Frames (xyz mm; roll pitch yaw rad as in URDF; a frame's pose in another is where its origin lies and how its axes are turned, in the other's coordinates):
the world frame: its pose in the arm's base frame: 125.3 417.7 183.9 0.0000 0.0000 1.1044
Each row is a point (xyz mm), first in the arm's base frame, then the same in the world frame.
Working: the arm's base frame: its pose in the world frame: -429.4 -75.9 -183.9 0.0000 0.0000 -1.1044

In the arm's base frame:
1: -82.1 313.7 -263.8
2: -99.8 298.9 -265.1
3: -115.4 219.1 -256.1
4: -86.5 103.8 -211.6
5: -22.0 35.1 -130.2
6: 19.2 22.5 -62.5
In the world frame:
1: -186.2 138.5 -447.7
2: -207.3 147.6 -449.0
3: -285.6 125.7 -440.0
4: -375.6 48.0 -395.5
5: -408.0 -40.5 -314.1
6: -400.7 -82.9 -246.4

